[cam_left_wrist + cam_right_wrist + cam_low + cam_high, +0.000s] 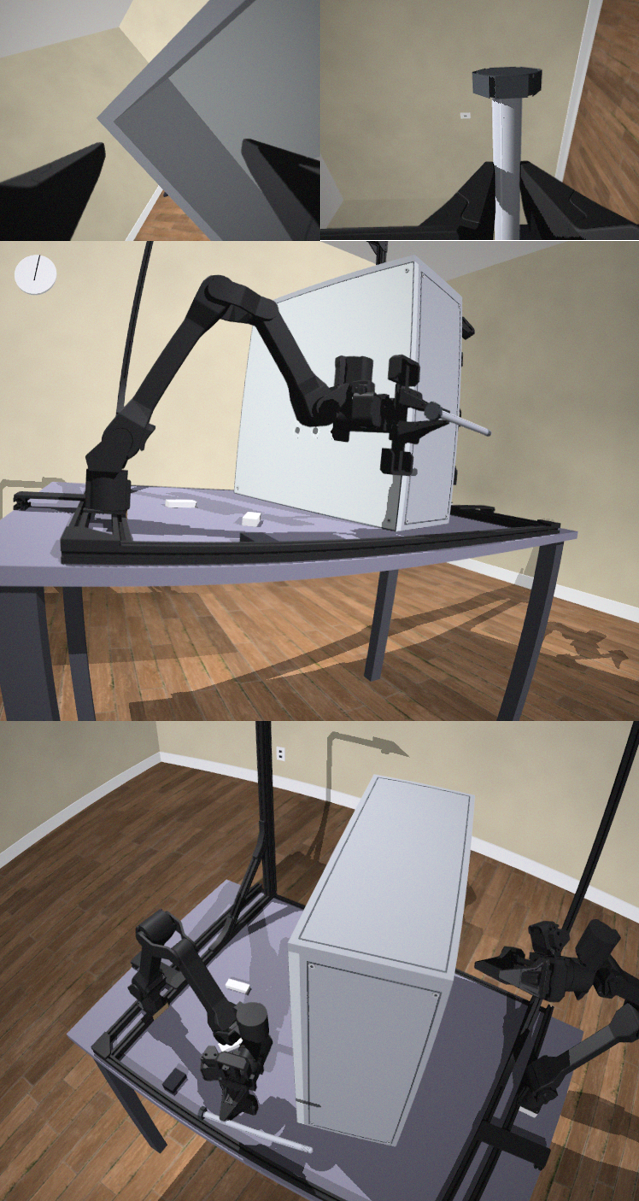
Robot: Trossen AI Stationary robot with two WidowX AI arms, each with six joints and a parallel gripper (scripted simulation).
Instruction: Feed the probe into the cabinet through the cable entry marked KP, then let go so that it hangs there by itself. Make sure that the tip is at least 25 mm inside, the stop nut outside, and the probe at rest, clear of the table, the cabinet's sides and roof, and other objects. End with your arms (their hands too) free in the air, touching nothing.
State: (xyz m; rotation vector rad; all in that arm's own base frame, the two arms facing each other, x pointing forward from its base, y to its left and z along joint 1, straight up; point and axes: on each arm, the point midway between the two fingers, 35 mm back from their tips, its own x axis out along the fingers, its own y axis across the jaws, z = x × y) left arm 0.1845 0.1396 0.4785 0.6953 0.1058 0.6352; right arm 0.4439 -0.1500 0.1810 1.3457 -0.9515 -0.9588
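The probe lies 34 cm to the right of my left hand, 30 cm below it and 24 cm ahead of it. Also, from my left hand: black block: 62 cm to the right, 49 cm below, 10 cm ahead.
The probe is 30 mm ahead of my right hand and 60 mm to the left of it. From my right hand the other things lie so: black block: 100 mm behind, 210 mm to the right, 190 mm below.
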